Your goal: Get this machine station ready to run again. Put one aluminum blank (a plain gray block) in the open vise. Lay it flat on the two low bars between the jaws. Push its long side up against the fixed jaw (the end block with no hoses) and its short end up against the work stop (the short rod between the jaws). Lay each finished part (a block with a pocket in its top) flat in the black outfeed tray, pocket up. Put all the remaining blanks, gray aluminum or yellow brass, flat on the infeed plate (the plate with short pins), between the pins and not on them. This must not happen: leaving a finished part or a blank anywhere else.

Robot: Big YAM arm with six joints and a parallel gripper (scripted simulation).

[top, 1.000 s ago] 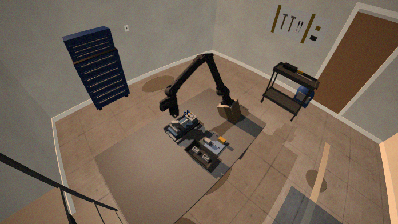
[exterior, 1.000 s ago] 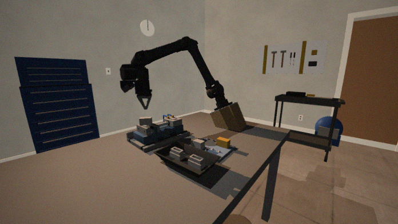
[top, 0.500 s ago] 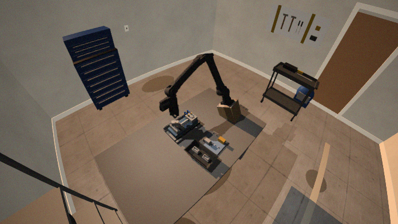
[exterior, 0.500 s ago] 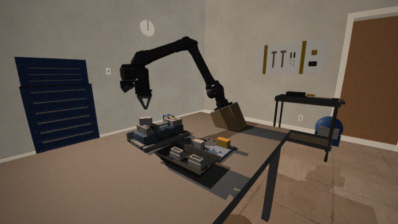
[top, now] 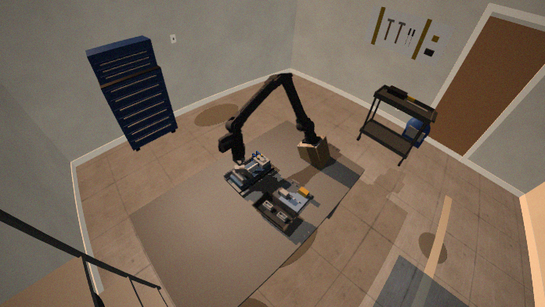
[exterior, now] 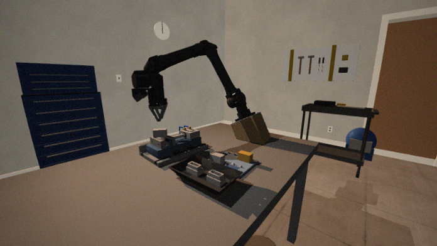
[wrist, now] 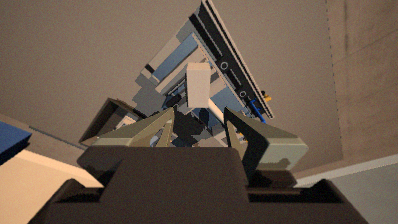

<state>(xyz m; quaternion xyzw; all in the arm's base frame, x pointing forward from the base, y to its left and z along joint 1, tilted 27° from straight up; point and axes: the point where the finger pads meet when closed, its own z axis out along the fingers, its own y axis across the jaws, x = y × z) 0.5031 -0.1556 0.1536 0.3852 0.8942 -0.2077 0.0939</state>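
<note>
My hand is 70 mm past the vise, 20 mm to the right of it and 150 mm above it. Also, from my hand: yellow brass blank 160 mm behind, 370 mm to the left, 160 mm below.
</note>
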